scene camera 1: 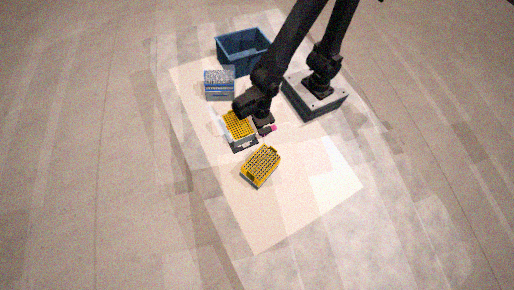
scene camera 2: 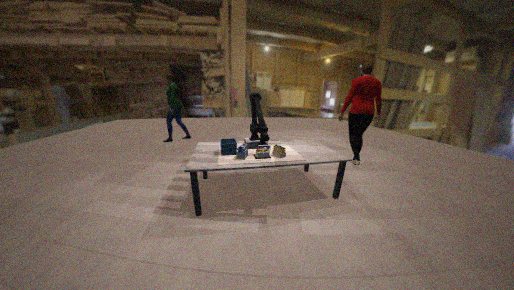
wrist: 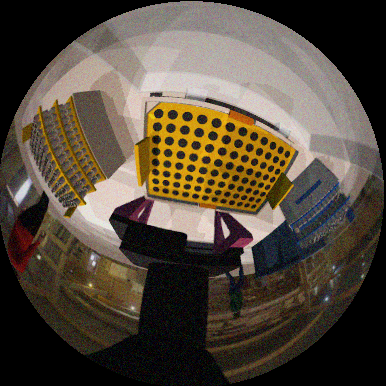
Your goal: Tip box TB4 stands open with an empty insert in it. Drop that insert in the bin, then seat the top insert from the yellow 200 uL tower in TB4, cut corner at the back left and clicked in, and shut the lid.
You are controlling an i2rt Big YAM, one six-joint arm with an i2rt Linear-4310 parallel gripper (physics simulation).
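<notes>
Tip box TB4 (scene camera 1: pixel 246 141) (scene camera 2: pixel 262 155) stands open; its pale lid (scene camera 1: pixel 219 121) is folded back on the left in scene camera 1. A yellow insert with empty holes (scene camera 1: pixel 239 125) (wrist: pixel 215 160) lies in it, its cut corner at the upper left in the wrist view. The yellow tower (scene camera 1: pixel 261 165) (scene camera 2: pixel 279 151) (wrist: pixel 65 155) of stacked inserts stands turned beside the box. The blue bin (scene camera 1: pixel 235 61) (scene camera 2: pixel 228 146) (wrist: pixel 272 252) stands beyond. My gripper (scene camera 1: pixel 267 131) (wrist: pixel 186 199) is open and empty, beside the box's long side; its height above the table is unclear.
A blue tower (scene camera 1: pixel 219 92) (scene camera 2: pixel 242 151) (wrist: pixel 312 187) stands between TB4 and the bin. The arm's grey base block (scene camera 1: pixel 315 107) stands right of the bin in scene camera 1. Two people, in red (scene camera 2: pixel 365 95) and green (scene camera 2: pixel 173 95), are on the floor beyond the table (scene camera 2: pixel 270 166).
</notes>
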